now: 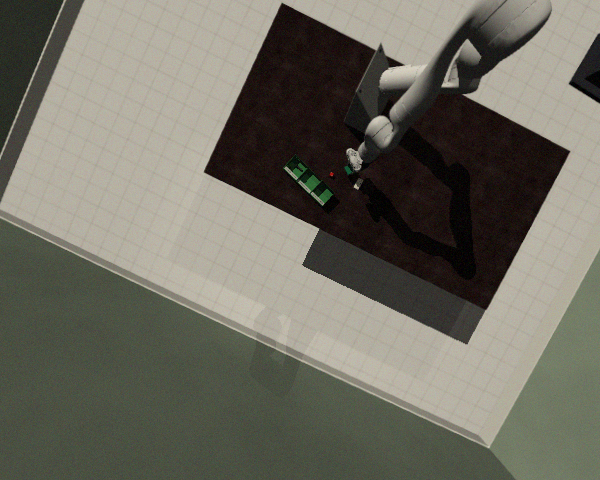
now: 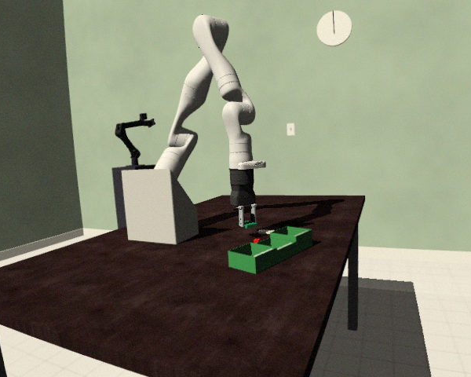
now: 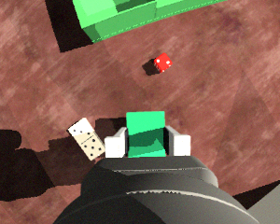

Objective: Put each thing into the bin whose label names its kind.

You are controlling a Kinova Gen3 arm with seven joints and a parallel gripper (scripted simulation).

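Now: hand 140 mm to the left of the three-compartment green bin row, 140 mm short of it and 30 mm above it. Round my hand: white dotted tile (70 mm to the left, 50 mm below, 30 mm ahead); teal block (10 mm below); red die (60 mm to the right, 60 mm ahead, 50 mm below).
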